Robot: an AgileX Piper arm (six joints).
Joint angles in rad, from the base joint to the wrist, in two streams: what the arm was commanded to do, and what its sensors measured. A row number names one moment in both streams.
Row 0, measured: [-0.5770 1.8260 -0.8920 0.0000 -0.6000 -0.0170]
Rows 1 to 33, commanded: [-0.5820 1.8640 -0.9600 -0.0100 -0.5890 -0.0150]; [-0.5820 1.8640 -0.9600 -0.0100 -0.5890 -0.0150]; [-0.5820 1.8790 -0.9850 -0.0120 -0.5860 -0.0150]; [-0.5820 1.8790 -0.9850 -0.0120 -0.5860 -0.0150]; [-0.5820 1.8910 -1.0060 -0.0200 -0.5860 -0.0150]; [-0.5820 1.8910 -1.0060 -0.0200 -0.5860 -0.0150]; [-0.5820 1.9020 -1.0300 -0.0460 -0.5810 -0.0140]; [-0.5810 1.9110 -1.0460 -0.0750 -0.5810 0.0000]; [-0.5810 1.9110 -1.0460 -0.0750 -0.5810 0.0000]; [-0.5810 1.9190 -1.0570 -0.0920 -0.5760 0.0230]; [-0.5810 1.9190 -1.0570 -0.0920 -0.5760 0.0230]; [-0.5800 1.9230 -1.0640 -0.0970 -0.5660 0.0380]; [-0.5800 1.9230 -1.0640 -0.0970 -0.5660 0.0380]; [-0.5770 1.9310 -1.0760 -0.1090 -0.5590 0.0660]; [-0.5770 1.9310 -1.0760 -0.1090 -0.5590 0.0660]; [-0.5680 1.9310 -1.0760 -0.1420 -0.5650 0.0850]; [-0.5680 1.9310 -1.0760 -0.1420 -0.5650 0.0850]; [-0.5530 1.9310 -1.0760 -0.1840 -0.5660 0.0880]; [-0.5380 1.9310 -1.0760 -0.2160 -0.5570 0.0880]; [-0.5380 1.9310 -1.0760 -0.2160 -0.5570 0.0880]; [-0.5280 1.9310 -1.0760 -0.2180 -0.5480 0.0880]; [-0.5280 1.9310 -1.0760 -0.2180 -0.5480 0.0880]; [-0.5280 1.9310 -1.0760 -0.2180 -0.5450 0.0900]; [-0.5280 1.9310 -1.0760 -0.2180 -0.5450 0.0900]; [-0.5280 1.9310 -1.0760 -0.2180 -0.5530 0.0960]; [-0.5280 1.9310 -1.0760 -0.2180 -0.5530 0.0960]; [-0.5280 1.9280 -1.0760 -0.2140 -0.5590 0.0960]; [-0.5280 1.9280 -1.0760 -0.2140 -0.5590 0.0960]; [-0.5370 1.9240 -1.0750 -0.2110 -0.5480 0.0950]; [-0.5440 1.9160 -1.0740 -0.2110 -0.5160 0.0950]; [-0.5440 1.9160 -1.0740 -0.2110 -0.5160 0.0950]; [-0.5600 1.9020 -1.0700 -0.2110 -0.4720 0.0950]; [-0.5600 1.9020 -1.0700 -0.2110 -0.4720 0.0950]
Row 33, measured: [-0.5770 1.9230 -1.0450 -0.1260 -0.4350 0.0980]
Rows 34 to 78, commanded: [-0.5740 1.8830 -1.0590 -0.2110 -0.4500 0.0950]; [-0.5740 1.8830 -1.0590 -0.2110 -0.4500 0.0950]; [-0.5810 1.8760 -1.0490 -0.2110 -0.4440 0.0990]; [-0.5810 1.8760 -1.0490 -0.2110 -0.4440 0.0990]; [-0.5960 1.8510 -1.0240 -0.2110 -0.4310 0.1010]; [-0.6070 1.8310 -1.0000 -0.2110 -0.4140 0.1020]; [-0.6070 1.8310 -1.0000 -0.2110 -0.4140 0.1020]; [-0.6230 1.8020 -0.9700 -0.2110 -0.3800 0.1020]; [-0.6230 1.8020 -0.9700 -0.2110 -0.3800 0.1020]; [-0.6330 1.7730 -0.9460 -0.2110 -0.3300 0.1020]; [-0.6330 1.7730 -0.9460 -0.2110 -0.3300 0.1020]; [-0.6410 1.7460 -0.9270 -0.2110 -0.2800 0.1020]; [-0.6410 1.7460 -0.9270 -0.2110 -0.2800 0.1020]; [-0.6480 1.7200 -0.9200 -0.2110 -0.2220 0.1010]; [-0.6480 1.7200 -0.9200 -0.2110 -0.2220 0.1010]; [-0.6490 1.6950 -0.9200 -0.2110 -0.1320 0.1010]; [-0.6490 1.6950 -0.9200 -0.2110 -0.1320 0.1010]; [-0.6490 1.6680 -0.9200 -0.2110 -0.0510 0.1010]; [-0.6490 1.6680 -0.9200 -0.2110 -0.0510 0.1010]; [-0.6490 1.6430 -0.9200 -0.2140 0.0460 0.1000]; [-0.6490 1.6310 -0.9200 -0.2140 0.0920 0.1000]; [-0.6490 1.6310 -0.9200 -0.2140 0.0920 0.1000]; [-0.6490 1.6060 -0.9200 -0.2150 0.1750 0.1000]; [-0.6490 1.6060 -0.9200 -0.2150 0.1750 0.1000]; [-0.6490 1.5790 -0.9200 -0.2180 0.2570 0.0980]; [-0.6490 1.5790 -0.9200 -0.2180 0.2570 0.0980]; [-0.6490 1.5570 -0.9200 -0.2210 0.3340 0.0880]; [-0.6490 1.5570 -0.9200 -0.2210 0.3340 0.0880]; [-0.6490 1.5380 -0.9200 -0.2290 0.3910 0.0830]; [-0.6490 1.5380 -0.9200 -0.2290 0.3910 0.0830]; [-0.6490 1.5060 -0.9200 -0.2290 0.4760 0.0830]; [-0.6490 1.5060 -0.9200 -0.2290 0.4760 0.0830]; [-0.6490 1.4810 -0.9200 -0.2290 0.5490 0.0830]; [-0.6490 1.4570 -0.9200 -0.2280 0.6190 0.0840]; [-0.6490 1.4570 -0.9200 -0.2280 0.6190 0.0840]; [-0.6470 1.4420 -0.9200 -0.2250 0.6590 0.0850]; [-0.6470 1.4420 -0.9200 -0.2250 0.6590 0.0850]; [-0.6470 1.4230 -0.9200 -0.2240 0.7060 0.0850]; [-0.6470 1.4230 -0.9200 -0.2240 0.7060 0.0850]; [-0.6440 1.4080 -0.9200 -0.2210 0.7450 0.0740]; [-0.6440 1.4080 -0.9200 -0.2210 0.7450 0.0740]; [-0.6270 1.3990 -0.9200 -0.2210 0.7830 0.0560]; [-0.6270 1.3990 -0.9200 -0.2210 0.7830 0.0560]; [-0.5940 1.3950 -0.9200 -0.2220 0.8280 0.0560]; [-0.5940 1.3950 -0.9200 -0.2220 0.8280 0.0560]
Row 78, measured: [-0.6280 1.4080 -0.9230 -0.2230 0.7660 0.0710]
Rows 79 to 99, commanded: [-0.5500 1.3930 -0.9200 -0.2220 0.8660 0.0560]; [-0.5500 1.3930 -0.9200 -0.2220 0.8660 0.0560]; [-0.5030 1.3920 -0.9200 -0.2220 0.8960 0.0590]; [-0.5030 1.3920 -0.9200 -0.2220 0.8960 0.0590]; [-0.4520 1.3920 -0.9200 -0.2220 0.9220 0.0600]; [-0.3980 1.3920 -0.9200 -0.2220 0.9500 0.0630]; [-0.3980 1.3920 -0.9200 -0.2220 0.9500 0.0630]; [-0.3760 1.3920 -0.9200 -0.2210 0.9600 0.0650]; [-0.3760 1.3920 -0.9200 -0.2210 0.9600 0.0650]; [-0.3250 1.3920 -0.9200 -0.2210 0.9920 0.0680]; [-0.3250 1.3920 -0.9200 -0.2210 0.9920 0.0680]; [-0.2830 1.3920 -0.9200 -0.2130 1.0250 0.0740]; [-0.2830 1.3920 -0.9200 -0.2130 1.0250 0.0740]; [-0.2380 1.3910 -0.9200 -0.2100 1.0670 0.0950]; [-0.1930 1.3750 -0.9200 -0.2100 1.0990 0.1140]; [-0.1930 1.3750 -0.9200 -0.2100 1.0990 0.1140]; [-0.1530 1.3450 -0.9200 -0.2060 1.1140 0.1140]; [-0.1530 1.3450 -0.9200 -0.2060 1.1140 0.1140]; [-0.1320 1.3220 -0.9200 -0.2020 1.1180 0.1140]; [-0.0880 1.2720 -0.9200 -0.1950 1.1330 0.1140]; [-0.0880 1.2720 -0.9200 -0.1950 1.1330 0.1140]
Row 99, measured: [-0.1370 1.3320 -0.9230 -0.2020 1.1020 0.1090]
